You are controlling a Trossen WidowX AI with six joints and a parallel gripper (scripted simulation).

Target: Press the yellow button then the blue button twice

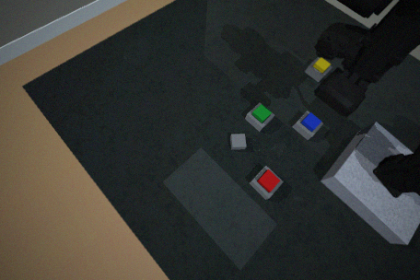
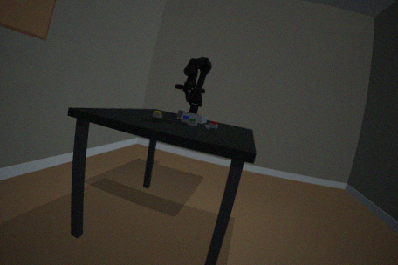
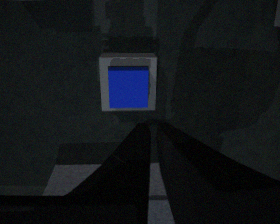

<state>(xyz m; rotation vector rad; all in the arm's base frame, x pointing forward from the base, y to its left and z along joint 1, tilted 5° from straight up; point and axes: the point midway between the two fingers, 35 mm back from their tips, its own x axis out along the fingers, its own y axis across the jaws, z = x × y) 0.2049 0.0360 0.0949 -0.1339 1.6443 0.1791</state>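
Now: gripper tip 100 mm above the blue button, 10 mm to the right of it and 10 mm past it. Round my gripper tip: green button 100 mm below, 90 mm to the left, 70 mm ahead; then yellow button 140 mm to the right, 100 mm below, 100 mm ahead; then red button 180 mm to the left, 100 mm below, 60 mm behind.
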